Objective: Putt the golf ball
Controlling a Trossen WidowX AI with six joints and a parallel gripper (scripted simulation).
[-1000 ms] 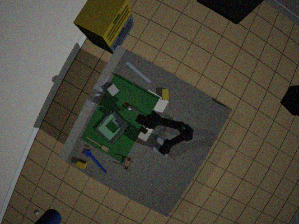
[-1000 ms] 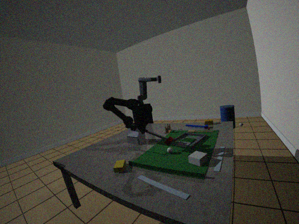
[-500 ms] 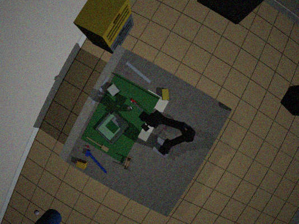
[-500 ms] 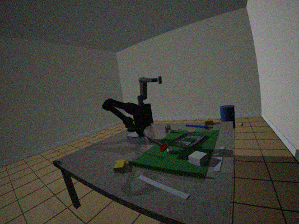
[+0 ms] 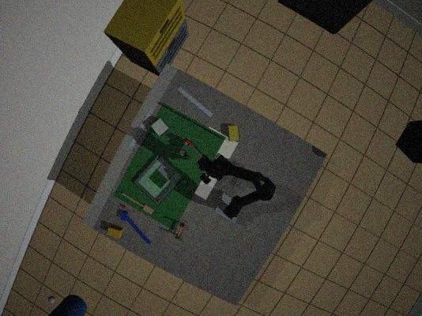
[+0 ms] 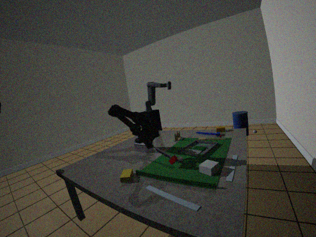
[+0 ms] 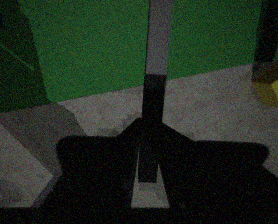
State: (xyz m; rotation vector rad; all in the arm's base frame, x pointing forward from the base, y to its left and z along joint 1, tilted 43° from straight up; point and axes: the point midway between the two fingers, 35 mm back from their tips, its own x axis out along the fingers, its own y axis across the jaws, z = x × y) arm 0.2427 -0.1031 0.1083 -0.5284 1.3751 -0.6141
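Now: gripper tip 12 cm short of the red putter and 1 cm to the left of it. Round my gripper tip: pale block (44 cm ahead, 2 cm to the left, 7 cm below); white golf ball (22 cm ahead, 5 cm to the left, 7 cm below); green mat (24 cm ahead, 20 cm to the left, 9 cm below).
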